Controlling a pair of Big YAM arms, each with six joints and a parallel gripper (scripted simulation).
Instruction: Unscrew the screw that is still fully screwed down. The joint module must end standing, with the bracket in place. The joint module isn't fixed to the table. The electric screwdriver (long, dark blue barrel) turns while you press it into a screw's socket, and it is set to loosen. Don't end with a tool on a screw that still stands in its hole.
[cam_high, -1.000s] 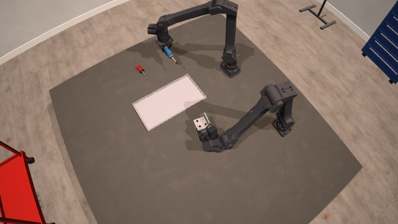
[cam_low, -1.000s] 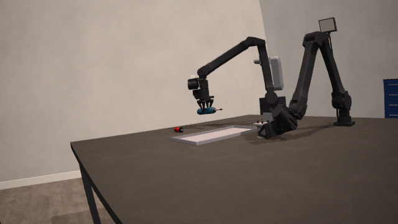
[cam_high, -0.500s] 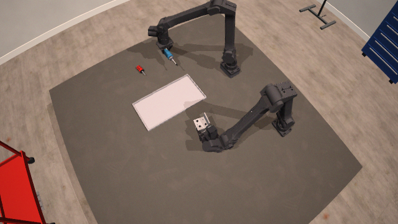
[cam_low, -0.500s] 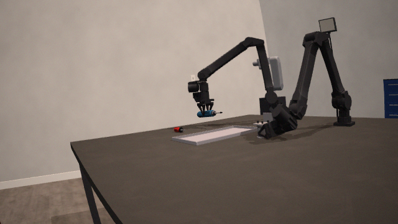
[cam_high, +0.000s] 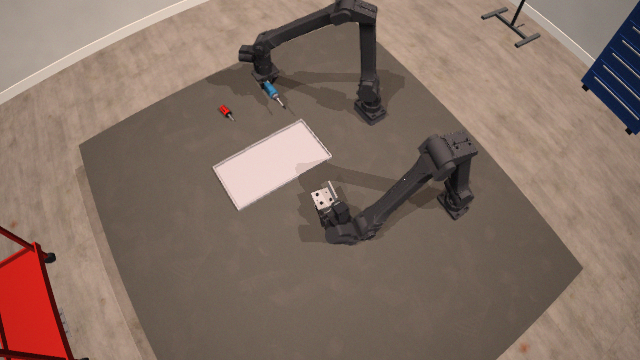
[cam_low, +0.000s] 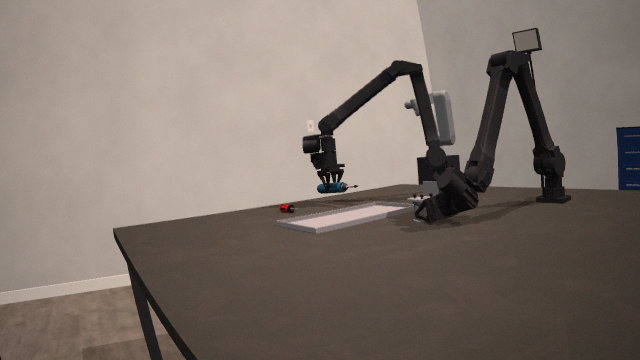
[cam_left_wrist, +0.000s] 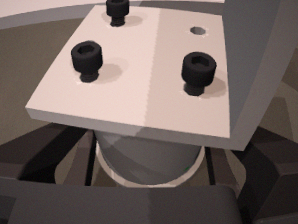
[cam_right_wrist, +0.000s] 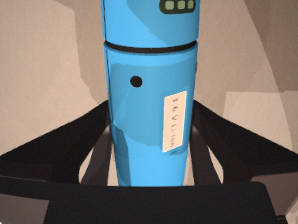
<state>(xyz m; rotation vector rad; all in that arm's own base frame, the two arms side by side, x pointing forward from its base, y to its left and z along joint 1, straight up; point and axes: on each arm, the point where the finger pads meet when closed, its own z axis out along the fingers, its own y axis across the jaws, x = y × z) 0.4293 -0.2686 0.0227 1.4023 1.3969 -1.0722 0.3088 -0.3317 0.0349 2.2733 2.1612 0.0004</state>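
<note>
The white bracket plate lies 50 mm above my left hand. Round my left hand: red tool 580 mm to the right, 90 mm ahead, 10 mm below; then flat white tray 260 mm to the right, 60 mm ahead, 20 mm below.
</note>
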